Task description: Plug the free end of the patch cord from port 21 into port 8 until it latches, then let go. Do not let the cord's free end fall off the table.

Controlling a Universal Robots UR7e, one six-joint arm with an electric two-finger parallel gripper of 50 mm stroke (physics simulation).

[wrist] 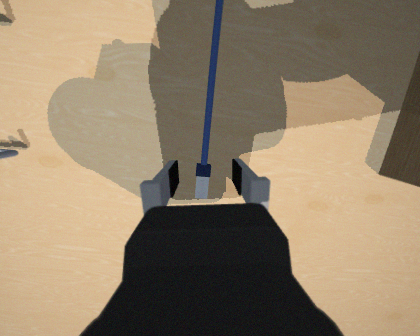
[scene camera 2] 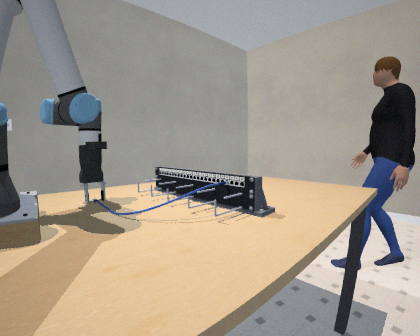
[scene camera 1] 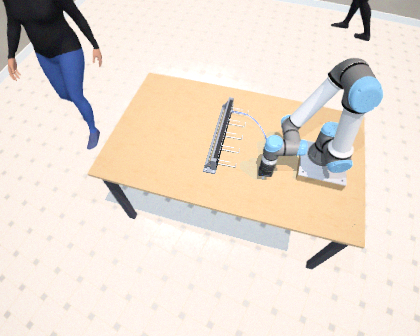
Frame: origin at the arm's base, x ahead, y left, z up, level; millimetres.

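Seen in the pictures: gripper, between the fingertips: (wrist: 205, 170) (scene camera 2: 95, 201) (scene camera 1: 263, 174); arm's base, origin of its link: (scene camera 1: 320, 155).
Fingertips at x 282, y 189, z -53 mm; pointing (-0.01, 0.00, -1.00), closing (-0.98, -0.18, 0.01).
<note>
Offsets run from my fingertips to a thing's top centre. "*": to the spot under its first point.
The blue patch cord (scene camera 1: 256, 121) (scene camera 2: 120, 214) (wrist: 210, 100) runs from a port near one end of the black patch panel @(262 mm ahead, 186 mm right, 99 mm up) (scene camera 1: 218, 140) (scene camera 2: 256, 194) in a low curve over the table. Its free end, a plug @(1 mm ahead, 16 mm left, 10 mm up) (wrist: 202, 186) with a dark blue boot and a pale clear body, points toward the gripper body in the wrist view. My gripper (scene camera 1: 264, 177) (scene camera 2: 95, 200) (wrist: 205, 170) is open and points down, low over the table. Its fingers stand on either side of the plug, with a gap on both sides, the left one slightly smaller. Port numbers are too small to read.
Wire guides @(* 191 mm ahead, 397 mm right, 32 mm up) (scene camera 2: 216, 208) stick out from the panel's front on the robot's side. The robot base (scene camera 1: 322, 175) (scene camera 2: 20, 210) stands on a block behind the gripper. A person (scene camera 1: 60, 50) (scene camera 2: 392, 120) stands beyond the table's far end; another person's legs (scene camera 1: 364, 19) show farther off.
</note>
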